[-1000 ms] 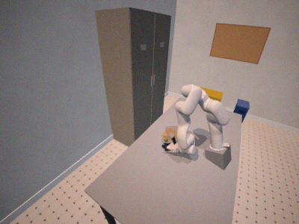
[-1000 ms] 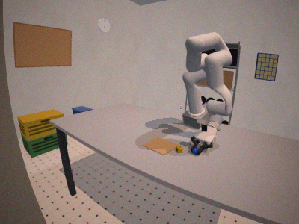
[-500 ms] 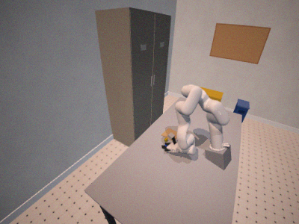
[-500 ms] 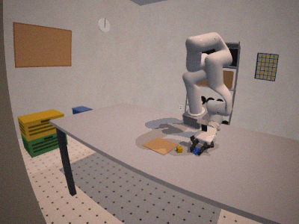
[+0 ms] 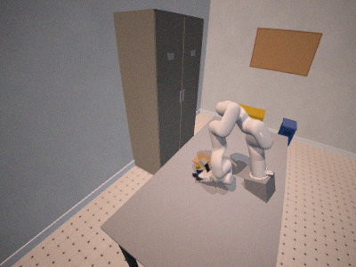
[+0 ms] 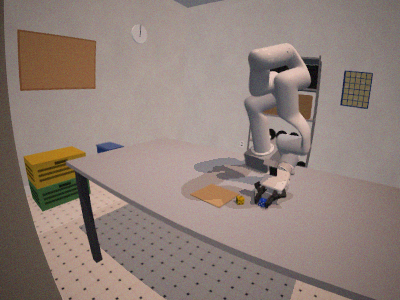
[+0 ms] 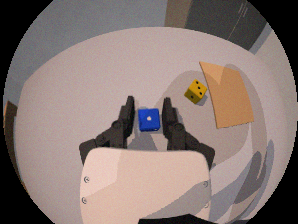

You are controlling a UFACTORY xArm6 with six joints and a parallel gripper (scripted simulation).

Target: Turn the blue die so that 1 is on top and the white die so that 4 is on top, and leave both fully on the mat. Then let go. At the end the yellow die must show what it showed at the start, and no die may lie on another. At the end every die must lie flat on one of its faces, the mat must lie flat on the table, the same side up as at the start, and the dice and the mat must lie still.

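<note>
My hand is 10 mm above the blue die. The rest, counted from my hand: yellow die: 30 mm ahead, 80 mm to the right, 10 mm below; then tan mat: 30 mm ahead, 180 mm to the right, 20 mm below; then white die: 60 mm behind, 40 mm to the right, 10 mm below.
</note>
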